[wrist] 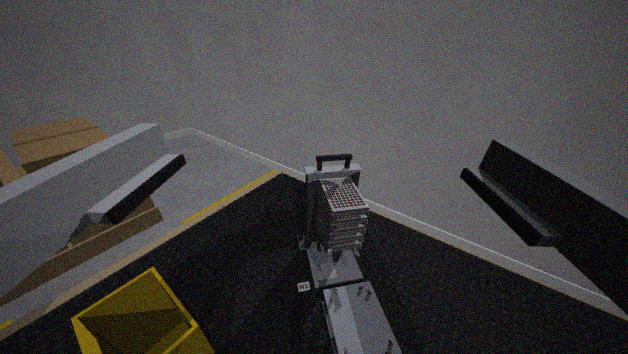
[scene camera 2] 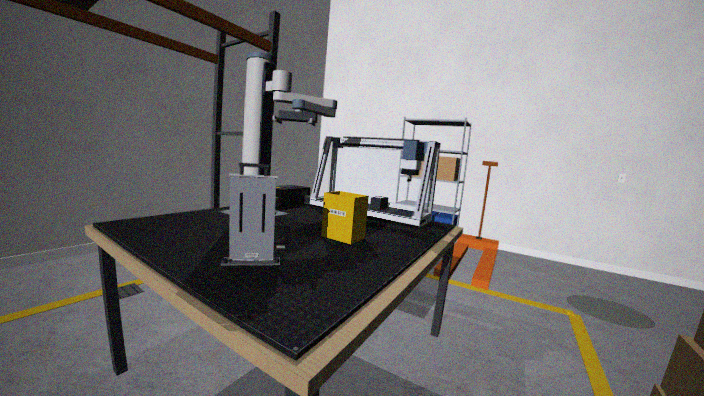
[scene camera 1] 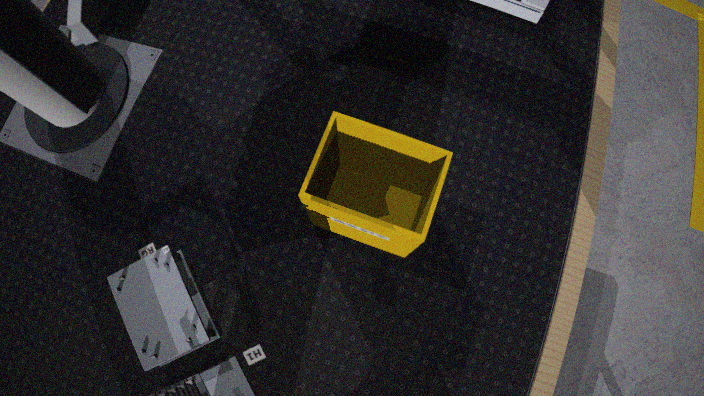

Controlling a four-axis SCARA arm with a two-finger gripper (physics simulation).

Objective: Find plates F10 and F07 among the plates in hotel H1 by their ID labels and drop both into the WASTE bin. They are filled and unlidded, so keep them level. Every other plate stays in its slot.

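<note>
The hotel H1 is a grey upright holder with a top handle. In the wrist view its stacked plates face the camera, with a gridded plate on top; their ID labels are too small to read. In scene camera 1 part of its base shows by the H1 tag. The yellow WASTE bin stands upright, and no plate shows in it. My gripper is open and empty, high above the table, away from the hotel and the bin.
A grey stand tagged RG is beside the hotel. The arm's column rises behind the hotel in scene camera 2. A white gantry machine stands beyond the bin, and a dark box is near the column.
</note>
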